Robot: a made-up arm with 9 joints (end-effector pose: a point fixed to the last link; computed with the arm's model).
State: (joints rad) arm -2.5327 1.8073 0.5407 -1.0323 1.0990 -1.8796 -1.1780 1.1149 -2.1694
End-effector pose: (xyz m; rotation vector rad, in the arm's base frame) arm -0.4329 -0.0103 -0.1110 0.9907 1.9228 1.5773
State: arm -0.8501 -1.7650 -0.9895 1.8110 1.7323 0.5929 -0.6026 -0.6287 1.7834
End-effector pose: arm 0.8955 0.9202 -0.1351 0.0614 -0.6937 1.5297
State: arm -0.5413 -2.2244 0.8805 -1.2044 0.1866 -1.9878 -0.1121 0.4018 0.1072
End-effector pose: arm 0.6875 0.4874 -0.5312 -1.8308 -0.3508 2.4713
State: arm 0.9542 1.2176 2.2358 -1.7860 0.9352 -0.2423 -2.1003 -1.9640 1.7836
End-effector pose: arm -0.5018 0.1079 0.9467 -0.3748 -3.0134 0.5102
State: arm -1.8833 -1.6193 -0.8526 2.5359 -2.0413 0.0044 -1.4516 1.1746 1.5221
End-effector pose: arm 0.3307 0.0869 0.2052 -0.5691 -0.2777 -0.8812
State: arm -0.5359 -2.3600 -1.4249 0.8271 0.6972 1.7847 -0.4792 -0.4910 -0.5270
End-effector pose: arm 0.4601 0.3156 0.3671 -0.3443 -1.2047 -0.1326
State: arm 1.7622 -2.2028 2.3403 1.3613 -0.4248 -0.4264 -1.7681 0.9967 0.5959
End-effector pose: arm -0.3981 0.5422 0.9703 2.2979 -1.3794 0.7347
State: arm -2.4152 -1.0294 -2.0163 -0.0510 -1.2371 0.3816 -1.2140 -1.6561 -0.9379
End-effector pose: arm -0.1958 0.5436 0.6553 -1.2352 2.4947 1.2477
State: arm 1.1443 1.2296 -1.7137 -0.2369 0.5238 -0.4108 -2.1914 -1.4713 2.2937
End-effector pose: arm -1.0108 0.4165 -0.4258 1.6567 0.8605 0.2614
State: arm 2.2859 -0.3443 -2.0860 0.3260 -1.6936 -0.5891 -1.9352 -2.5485 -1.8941
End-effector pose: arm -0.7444 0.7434 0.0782 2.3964 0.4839 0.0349
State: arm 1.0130 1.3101 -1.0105 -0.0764 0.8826 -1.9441 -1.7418 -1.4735 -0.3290
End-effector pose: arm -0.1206 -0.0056 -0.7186 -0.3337 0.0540 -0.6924
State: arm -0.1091 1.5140 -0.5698 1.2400 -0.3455 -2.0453 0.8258 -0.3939 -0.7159
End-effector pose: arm 0.6928 -0.1737 -0.1270 0.2214 0.8576 -2.0541
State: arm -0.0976 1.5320 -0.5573 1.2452 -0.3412 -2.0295 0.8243 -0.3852 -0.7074
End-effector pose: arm 0.6945 -0.1771 -0.1236 0.2421 0.8226 -2.0685
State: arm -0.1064 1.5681 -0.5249 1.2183 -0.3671 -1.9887 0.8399 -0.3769 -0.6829
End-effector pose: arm 0.7101 -0.1699 -0.0828 0.3568 0.7402 -2.0505
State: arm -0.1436 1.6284 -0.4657 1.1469 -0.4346 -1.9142 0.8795 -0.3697 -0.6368
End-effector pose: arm 0.7376 -0.1451 0.0159 0.5951 0.5927 -1.9735
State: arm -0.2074 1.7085 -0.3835 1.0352 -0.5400 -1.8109 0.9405 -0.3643 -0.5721
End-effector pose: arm 0.7540 -0.0998 0.1778 0.9322 0.3902 -1.8138
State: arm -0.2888 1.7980 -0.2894 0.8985 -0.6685 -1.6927 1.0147 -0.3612 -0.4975
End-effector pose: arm 0.7233 -0.0387 0.3817 1.3083 0.1690 -1.5660
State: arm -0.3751 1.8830 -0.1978 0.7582 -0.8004 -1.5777 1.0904 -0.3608 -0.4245
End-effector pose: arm 0.6296 0.0240 0.5776 1.6553 -0.0208 -1.2592
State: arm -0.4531 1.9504 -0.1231 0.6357 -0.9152 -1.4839 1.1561 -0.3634 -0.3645
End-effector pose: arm 0.5024 0.0713 0.7183 1.9222 -0.1450 -0.9576
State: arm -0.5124 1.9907 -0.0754 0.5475 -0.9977 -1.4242 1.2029 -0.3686 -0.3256
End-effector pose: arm 0.3936 0.0953 0.7939 2.0900 -0.2038 -0.7304
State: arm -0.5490 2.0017 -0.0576 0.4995 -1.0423 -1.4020 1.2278 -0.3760 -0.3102
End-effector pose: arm 0.3348 0.0992 0.8238 2.1678 -0.2198 -0.6147
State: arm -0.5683 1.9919 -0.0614 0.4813 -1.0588 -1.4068 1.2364 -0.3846 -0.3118
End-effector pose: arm 0.3193 0.0920 0.8310 2.1873 -0.2151 -0.5876
